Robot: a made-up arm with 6 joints.
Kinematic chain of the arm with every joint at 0, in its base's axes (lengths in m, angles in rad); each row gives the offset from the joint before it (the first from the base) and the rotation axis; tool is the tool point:
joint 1: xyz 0 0 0.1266 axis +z
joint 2: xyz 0 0.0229 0 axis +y
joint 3: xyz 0 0 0.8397 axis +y
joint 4: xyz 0 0 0.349 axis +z
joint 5: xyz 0 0 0 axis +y
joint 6: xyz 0 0 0.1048 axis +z
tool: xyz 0 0 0
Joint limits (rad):
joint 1: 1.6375..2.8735
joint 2: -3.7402..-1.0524
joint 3: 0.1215..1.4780
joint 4: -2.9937..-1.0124
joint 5: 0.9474..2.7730
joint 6: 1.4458..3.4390
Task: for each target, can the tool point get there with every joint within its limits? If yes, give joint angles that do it. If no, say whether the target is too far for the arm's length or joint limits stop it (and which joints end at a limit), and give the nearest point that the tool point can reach.
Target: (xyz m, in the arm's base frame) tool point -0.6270 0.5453 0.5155
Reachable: no: joint limits stop it (at a limit: joint 2, joint 3, joint 4) | nearest point -0.4884 0.4247 -0.7736 | short by 1.302 m
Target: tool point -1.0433 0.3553 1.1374
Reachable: no: too far | nearest point 0.0837 -0.5145 0.8976 | short by 1.444 m
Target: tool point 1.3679 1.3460 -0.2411
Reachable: no: too far | nearest point 0.9498 -0.1760 -0.2411 | short by 1.578 m
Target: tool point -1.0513 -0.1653 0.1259
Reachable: no: joint limits stop it (at a limit: joint 1, joint 2, joint 3, joint 4) | nearest point -0.6409 0.1633 -0.7766 | short by 1.044 m
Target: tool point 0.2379 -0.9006 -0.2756
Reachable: yes | joints 1.7690 -2.2182 1.0115 -1.5100 2.2887 2.8163
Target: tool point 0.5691 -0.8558 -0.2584
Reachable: yes | joints 2.1087 -2.2427 1.1906 -2.2859 1.1787 3.1897
